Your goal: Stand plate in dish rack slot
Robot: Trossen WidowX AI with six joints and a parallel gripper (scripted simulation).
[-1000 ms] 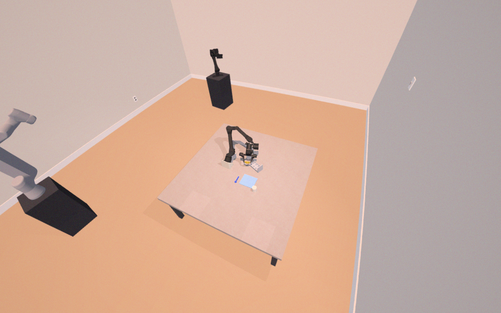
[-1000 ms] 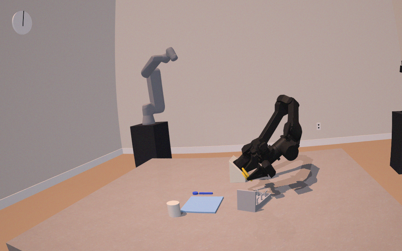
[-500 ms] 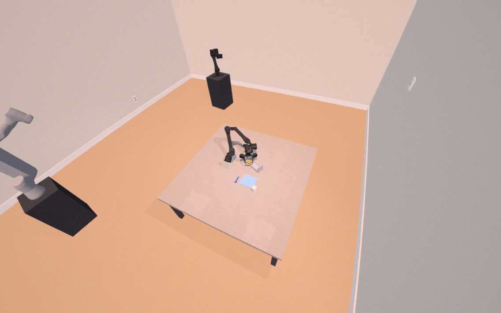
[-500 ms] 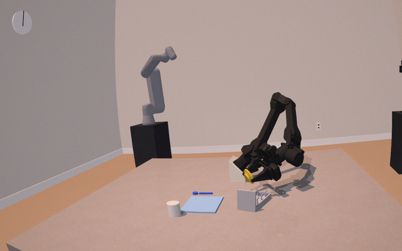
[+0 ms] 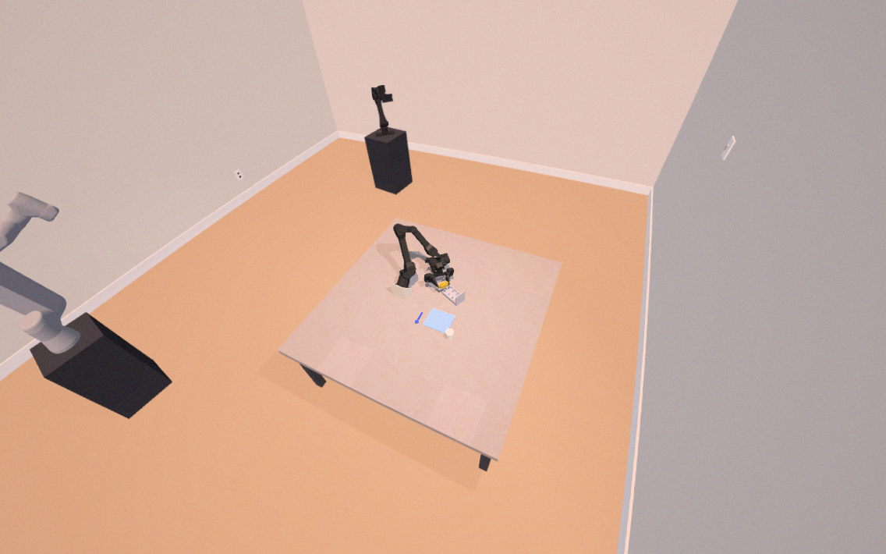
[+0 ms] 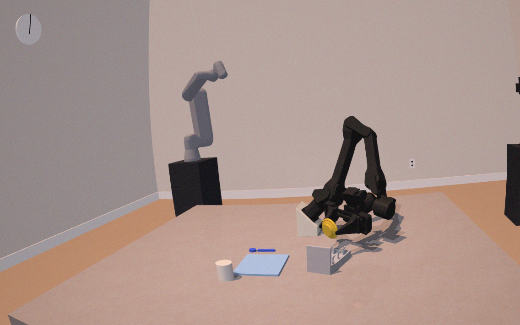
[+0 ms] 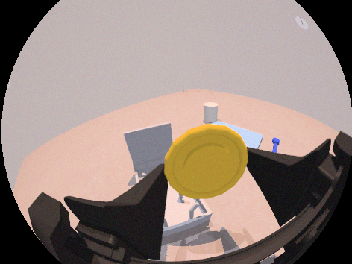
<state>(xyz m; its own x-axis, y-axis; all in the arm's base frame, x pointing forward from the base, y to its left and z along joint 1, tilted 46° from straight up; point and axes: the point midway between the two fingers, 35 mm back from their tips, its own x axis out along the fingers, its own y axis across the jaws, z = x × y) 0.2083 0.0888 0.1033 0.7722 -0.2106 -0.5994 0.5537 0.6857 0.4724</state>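
Now: gripper tip 60 mm above the grey dish rack, 50 mm short of it and 20 mm to the right of it. Round my gripper tip: blue spoon: 230 mm to the right, 80 mm below, 30 mm behind; then yellow plate: 10 mm behind; then white cup: 240 mm to the right, 190 mm ahead, 60 mm below.
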